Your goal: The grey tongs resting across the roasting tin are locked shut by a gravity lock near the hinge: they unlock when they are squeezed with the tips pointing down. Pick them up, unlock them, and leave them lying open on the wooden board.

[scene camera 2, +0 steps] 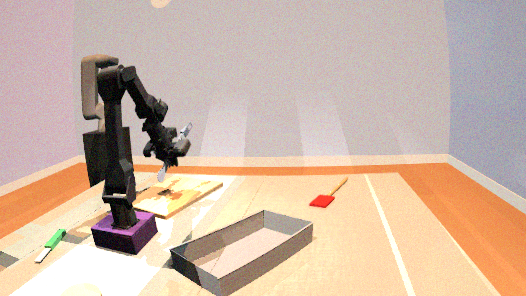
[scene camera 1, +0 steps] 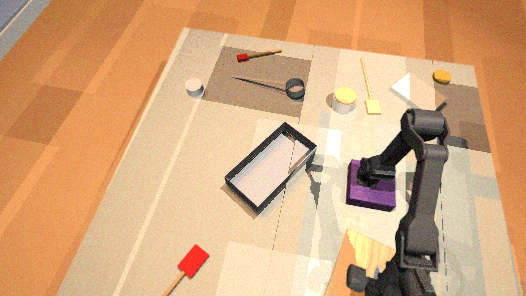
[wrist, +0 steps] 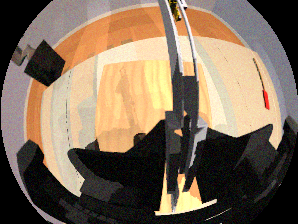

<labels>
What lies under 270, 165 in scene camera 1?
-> A roasting tin.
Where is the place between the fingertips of my gripper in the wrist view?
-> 172, 123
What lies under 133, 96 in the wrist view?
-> A wooden board.
</labels>
